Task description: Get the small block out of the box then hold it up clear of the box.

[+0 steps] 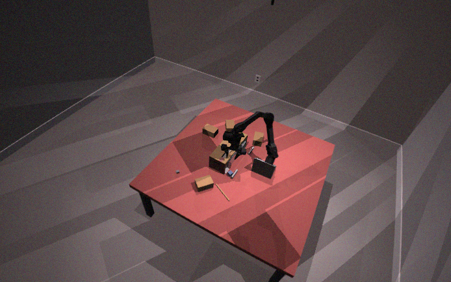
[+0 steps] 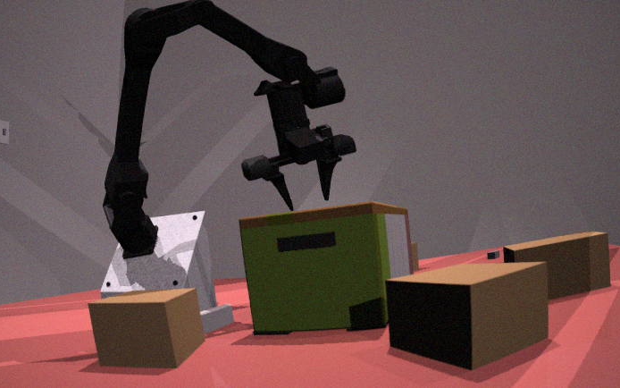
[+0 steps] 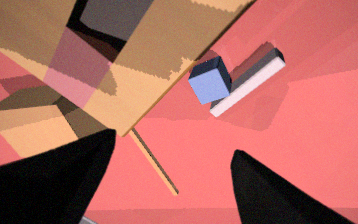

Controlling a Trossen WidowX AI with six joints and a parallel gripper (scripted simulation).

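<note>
My gripper tip is 20 mm past the blue block, 30 mm to the right of it and 140 mm above it. Round my gripper tip: small grey piece: 370 mm ahead, 180 mm to the left, 150 mm below; thin stick: 30 mm behind, 210 mm to the left, 150 mm below; long box: 30 mm ahead, 150 mm to the right, 90 mm below.
</note>
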